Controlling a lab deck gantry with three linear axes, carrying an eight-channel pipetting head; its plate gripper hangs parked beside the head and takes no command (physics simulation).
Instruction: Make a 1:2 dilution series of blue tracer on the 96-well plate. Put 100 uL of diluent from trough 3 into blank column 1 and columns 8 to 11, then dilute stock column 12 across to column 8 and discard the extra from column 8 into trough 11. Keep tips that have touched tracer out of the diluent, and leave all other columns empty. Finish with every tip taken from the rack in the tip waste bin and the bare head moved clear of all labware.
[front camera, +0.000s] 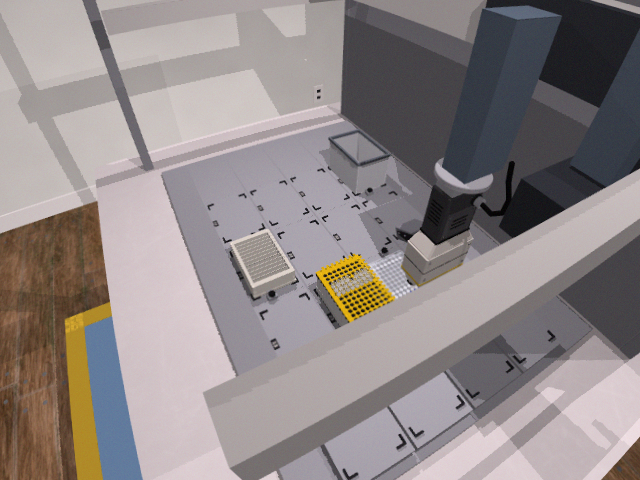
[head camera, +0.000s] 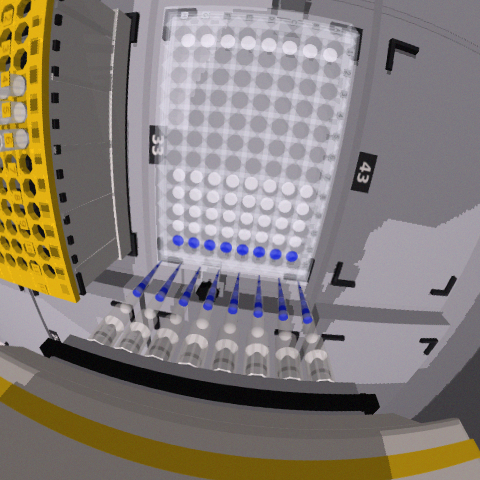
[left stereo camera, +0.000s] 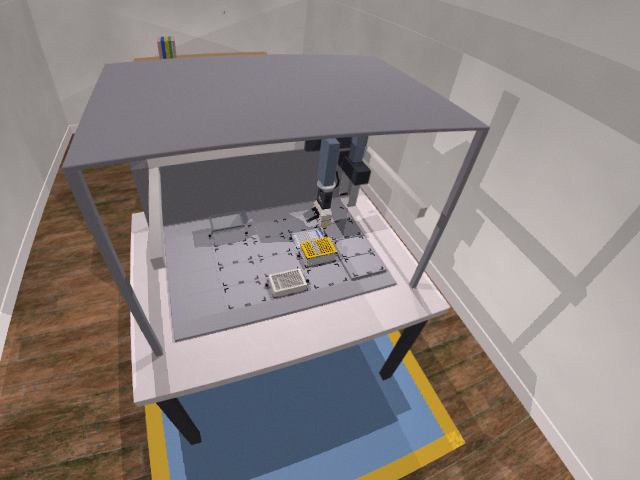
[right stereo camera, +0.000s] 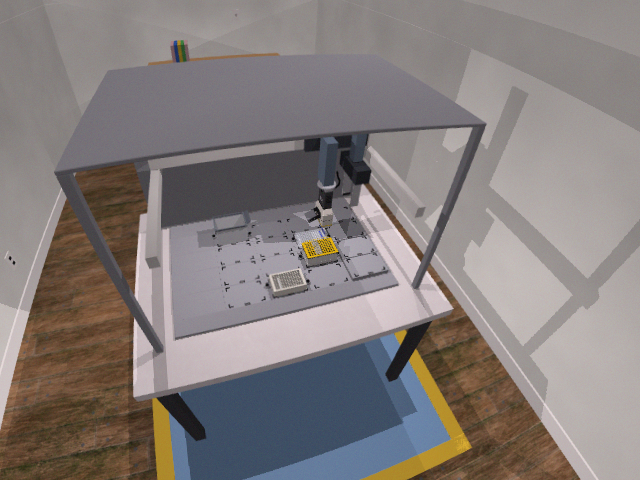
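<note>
The pipetting head hangs over the 96-well plate. In the head camera view, eight mounted tips hold blue liquid; their ends appear beside column 12. That column shows blue, columns 8 to 11 and column 1 show pale liquid, and columns 2 to 7 look empty. The yellow tip rack holds tips in part. The trough block shows no readable liquid. The parked plate gripper is open and empty.
The tip waste bin stands at the back left; its contents are unclear. A pale frame beam crosses the front view. The yellow rack stands right beside the plate.
</note>
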